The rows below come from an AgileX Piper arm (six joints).
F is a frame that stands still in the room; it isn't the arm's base.
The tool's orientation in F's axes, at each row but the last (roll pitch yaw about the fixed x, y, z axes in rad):
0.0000, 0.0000, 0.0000
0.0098, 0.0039, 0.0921
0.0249, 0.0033, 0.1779
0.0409, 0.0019, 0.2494
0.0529, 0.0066, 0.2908
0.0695, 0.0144, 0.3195
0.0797, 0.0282, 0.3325
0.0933, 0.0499, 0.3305
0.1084, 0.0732, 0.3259
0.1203, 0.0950, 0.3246
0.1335, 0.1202, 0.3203
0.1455, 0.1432, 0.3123
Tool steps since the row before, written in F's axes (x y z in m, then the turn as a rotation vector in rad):
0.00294, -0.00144, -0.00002, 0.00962, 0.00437, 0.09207
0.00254, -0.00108, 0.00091, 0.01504, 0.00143, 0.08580
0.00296, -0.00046, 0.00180, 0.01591, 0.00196, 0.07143
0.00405, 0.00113, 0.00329, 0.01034, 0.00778, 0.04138
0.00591, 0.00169, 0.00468, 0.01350, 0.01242, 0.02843
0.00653, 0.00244, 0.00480, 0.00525, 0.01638, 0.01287
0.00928, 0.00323, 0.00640, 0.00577, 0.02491, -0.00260
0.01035, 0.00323, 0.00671, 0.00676, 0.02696, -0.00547
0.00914, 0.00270, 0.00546, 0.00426, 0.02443, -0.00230
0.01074, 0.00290, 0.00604, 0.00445, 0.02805, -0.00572
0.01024, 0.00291, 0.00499, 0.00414, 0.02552, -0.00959
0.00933, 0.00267, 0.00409, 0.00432, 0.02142, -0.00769
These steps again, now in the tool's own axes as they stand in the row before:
0.00294, -0.00144, -0.00002, 0.00962, 0.00437, 0.09207
0.00243, -0.00130, 0.00093, 0.01477, 0.00088, 0.08585
0.00283, -0.00093, 0.00183, 0.01577, 0.00089, 0.07148
0.00420, 0.00023, 0.00329, 0.01186, 0.00668, 0.04116
0.00612, 0.00017, 0.00472, 0.01631, 0.00953, 0.02807
0.00690, 0.00061, 0.00487, 0.00994, 0.01477, 0.01202
0.00964, 0.00056, 0.00665, 0.01365, 0.02142, -0.00393
0.01049, 0.00037, 0.00724, 0.01540, 0.02277, -0.00686
0.00910, 0.00030, 0.00615, 0.01199, 0.02150, -0.00377
0.01048, 0.00018, 0.00710, 0.01365, 0.02445, -0.00743
0.00996, 0.00037, 0.00624, 0.01303, 0.02164, -0.01106
0.00902, 0.00047, 0.00542, 0.01168, 0.01797, -0.00878

